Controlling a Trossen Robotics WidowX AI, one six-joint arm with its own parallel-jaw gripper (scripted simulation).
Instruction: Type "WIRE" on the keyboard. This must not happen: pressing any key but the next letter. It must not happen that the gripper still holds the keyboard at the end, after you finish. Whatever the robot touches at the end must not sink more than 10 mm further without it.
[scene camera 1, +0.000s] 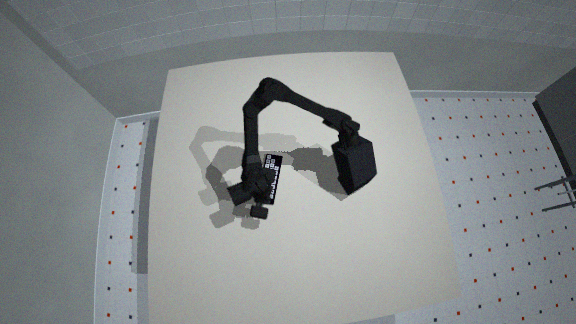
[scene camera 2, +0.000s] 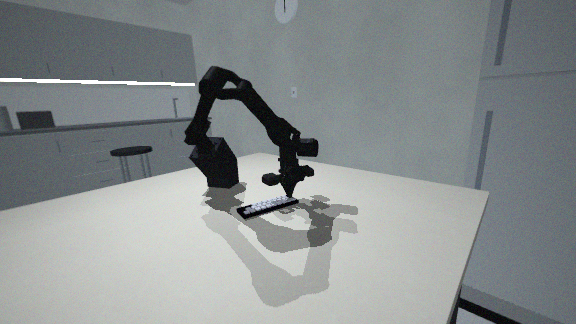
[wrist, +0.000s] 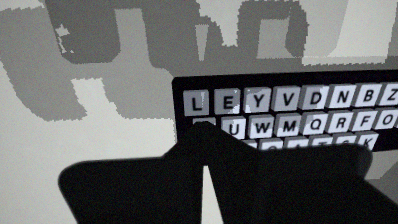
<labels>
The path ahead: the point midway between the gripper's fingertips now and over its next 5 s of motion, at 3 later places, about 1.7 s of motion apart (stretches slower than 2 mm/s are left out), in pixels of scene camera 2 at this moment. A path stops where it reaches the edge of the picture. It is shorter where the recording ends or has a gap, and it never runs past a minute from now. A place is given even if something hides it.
The gripper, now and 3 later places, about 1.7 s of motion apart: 289, 197; 265, 200; 265, 204; 289, 196
</labels>
